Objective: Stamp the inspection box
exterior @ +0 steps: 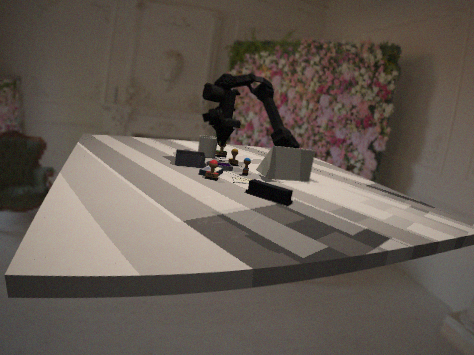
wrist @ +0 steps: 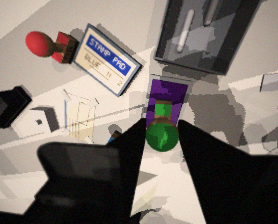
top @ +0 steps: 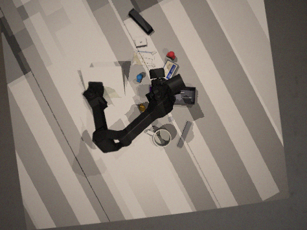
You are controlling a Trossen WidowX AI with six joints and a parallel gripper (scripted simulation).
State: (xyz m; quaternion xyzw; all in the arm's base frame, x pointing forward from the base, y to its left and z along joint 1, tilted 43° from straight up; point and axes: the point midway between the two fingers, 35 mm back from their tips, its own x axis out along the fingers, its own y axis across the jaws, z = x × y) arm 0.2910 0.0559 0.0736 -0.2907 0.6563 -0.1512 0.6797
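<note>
Now: the purple ink pad 1 cm behind my gripper tip and 8 cm below it. Round my gripper tip: blue-knobbed stamp (10 cm behind, 6 cm to the left, 7 cm below); stamp pad tin (4 cm ahead, 10 cm to the left, 8 cm below); green-knobbed stamp (1 cm behind, 2 cm below).
</note>
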